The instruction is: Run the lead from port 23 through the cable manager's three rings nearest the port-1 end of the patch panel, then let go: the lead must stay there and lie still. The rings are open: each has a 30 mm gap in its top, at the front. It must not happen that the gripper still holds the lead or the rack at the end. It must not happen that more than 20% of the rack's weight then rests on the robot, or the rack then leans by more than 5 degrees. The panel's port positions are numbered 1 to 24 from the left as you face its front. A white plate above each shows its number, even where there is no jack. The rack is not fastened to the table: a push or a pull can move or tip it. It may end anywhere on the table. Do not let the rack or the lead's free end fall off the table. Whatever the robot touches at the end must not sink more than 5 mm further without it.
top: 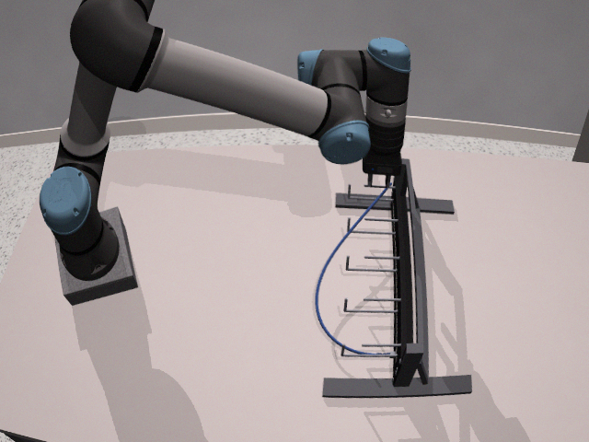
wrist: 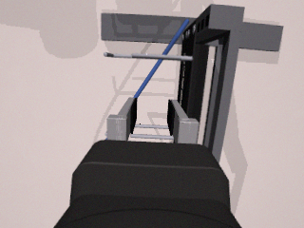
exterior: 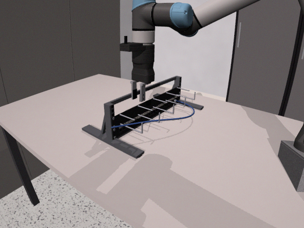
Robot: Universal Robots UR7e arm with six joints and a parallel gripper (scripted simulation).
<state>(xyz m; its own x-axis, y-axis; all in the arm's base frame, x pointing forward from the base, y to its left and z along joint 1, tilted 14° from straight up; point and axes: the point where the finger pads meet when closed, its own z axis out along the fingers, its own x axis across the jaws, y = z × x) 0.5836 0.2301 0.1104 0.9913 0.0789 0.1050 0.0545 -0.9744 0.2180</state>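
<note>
My hand is 7 cm short of the rack, 15 cm to the left of it and 10 cm above it.
</note>
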